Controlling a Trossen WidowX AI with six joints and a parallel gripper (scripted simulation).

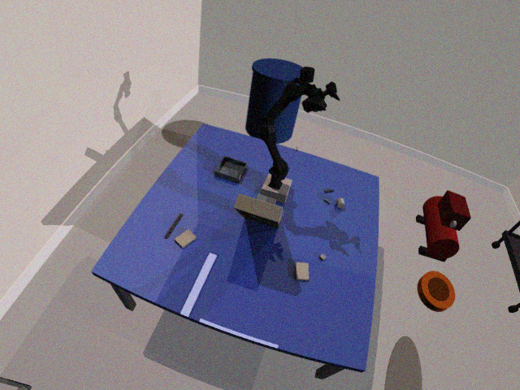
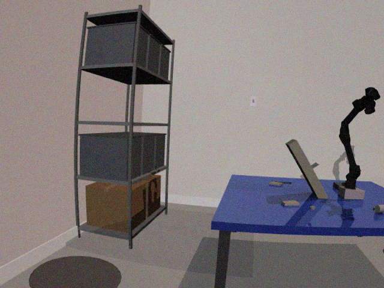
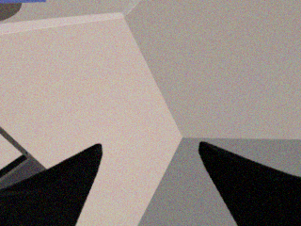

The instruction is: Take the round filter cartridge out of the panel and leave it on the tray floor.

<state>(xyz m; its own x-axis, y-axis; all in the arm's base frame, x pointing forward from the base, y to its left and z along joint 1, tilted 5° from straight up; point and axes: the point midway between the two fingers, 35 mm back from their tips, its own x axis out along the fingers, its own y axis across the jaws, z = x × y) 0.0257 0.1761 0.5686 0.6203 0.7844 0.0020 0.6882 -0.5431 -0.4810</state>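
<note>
Right now the round grey filter cartridge is 360 mm ahead of my gripper tip, 140 mm to the right of it and 380 mm below it. From my gripper tip the other things lie so: dark tray 60 mm behind, 450 mm to the right, 630 mm below.
</note>
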